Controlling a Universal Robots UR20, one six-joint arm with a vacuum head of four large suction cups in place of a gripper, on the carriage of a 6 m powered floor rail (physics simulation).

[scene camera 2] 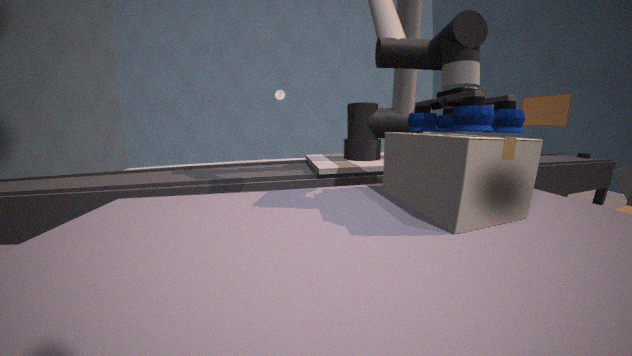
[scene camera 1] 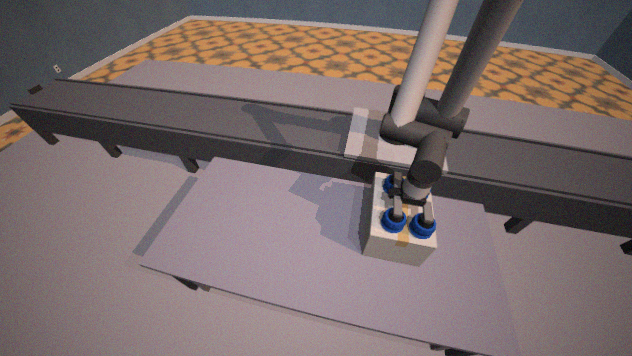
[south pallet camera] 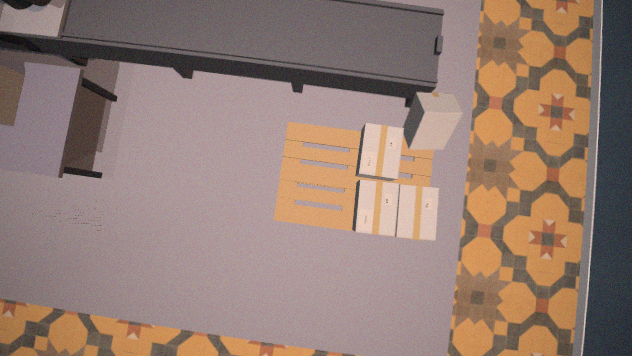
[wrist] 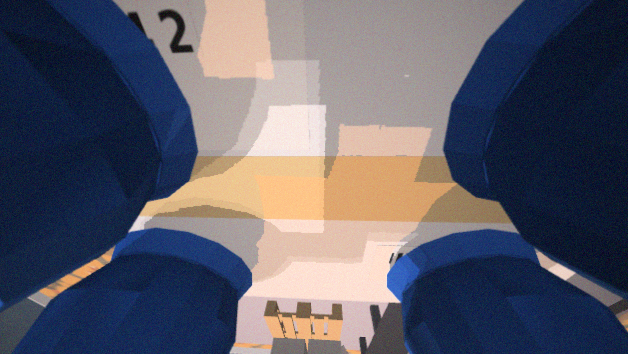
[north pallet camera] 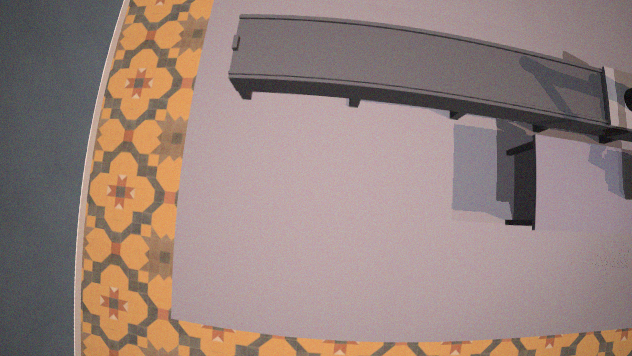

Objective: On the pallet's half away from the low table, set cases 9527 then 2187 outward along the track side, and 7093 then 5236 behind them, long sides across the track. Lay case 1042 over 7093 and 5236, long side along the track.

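Seen in the pictures: hand, tool point: (scene camera 2: 459,131) (scene camera 1: 405,207) (wrist: 318,216); arm's base, link origin: (scene camera 2: 362,158).
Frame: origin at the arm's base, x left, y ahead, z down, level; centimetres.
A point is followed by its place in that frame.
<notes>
Case 1042 (scene camera 1: 397,255) {x 0.7, y 98.2, z -4.1 cm} (scene camera 2: 425,175) {x -15.2, y 84.9, z -7.4 cm} (wrist: 370,75) {x -6.9, y 78.4, z -18.6 cm}, white with a tan tape band, stands on the low table (scene camera 1: 225,240) {x -86.8, y 106.9, z 4.0 cm} (scene camera 2: 200,275) {x -69.2, y 101.2, z 4.0 cm}. My four-cup gripper (scene camera 1: 409,206) {x 0.2, y 80.6, z -19.7 cm} (scene camera 2: 466,122) (wrist: 320,190) {x 0.2, y 80.6, z -19.7 cm} hangs just over its top; a narrow gap seems to show, so it looks open. In the south pallet camera, case 9527 (south pallet camera: 381,151) {x 279.2, y 78.4, z 20.0 cm} lies on the track side of the pallet (south pallet camera: 315,174) {x 233.0, y 99.6, z 42.6 cm}. Two cases (south pallet camera: 376,207) {x 280.5, y 119.6, z 19.9 cm} (south pallet camera: 418,212) {x 311.3, y 119.1, z 20.1 cm} lie side by side behind it, their numbers too small to read. Another case (south pallet camera: 434,125) {x 314.6, y 54.9, z 14.8 cm} is tilted at the pallet's outer track-side corner; its number is hidden.
The dark rail track (scene camera 1: 200,117) (scene camera 2: 150,180) (north pallet camera: 375,60) (south pallet camera: 240,40) runs close along the table and past the pallet. The arm's white carriage (scene camera 1: 356,132) {x -29.3, y 4.5, z 0.0 cm} (scene camera 2: 325,165) {x -29.9, y 21.2, z 0.0 cm} (south pallet camera: 35,22) {x 15.6, y 20.8, z 0.1 cm} stands on it, beside the table.
</notes>
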